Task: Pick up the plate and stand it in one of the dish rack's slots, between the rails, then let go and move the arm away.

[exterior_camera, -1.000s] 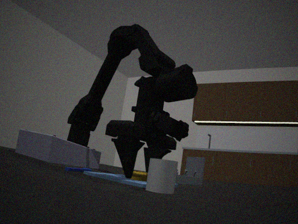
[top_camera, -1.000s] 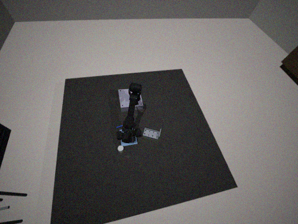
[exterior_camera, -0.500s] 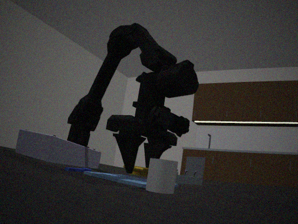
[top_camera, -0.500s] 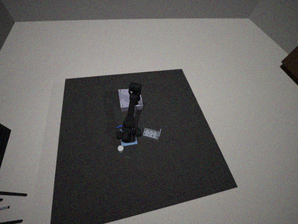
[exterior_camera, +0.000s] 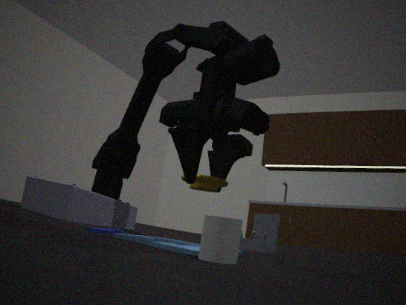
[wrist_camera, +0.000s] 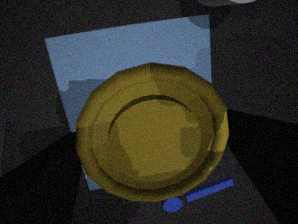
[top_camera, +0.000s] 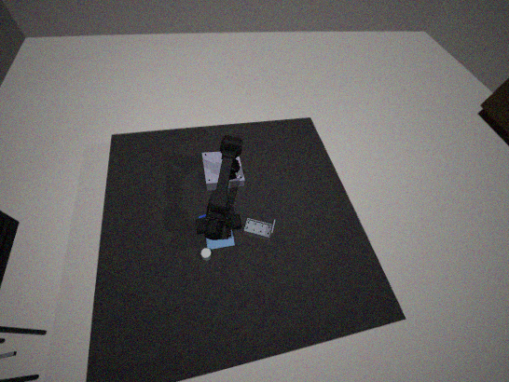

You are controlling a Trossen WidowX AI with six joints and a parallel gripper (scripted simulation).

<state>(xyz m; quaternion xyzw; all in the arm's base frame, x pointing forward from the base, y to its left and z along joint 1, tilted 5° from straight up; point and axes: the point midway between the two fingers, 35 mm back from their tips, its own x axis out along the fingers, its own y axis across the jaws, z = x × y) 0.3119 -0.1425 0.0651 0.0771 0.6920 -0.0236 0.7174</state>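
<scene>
The grey dish rack lies 1 cm ahead of my gripper tip, 20 cm to the left of it and 7 cm below it. Also, from my gripper tip: white cup 7 cm ahead, 8 cm to the right, 7 cm below; then light blue square mat 3 cm behind, 9 cm below; then yellow plate 1 cm above.
</scene>
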